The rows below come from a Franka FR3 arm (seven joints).
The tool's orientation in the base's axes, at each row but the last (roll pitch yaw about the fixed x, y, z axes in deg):
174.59 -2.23 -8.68
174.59 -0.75 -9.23
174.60 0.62 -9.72
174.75 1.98 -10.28
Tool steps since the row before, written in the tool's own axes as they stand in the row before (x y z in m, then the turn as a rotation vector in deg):
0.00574 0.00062 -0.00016 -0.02 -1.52 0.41
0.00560 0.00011 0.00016 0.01 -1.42 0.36
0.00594 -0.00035 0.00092 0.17 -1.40 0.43
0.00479 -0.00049 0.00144 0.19 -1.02 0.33
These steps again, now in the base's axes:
0.00557 -0.00146 0.00044 0.22 1.46 -0.55
0.00551 -0.00102 -0.00008 0.24 1.36 -0.49
0.00589 -0.00074 -0.00101 0.39 1.31 -0.56
0.00472 -0.00049 -0.00164 0.35 0.94 -0.43

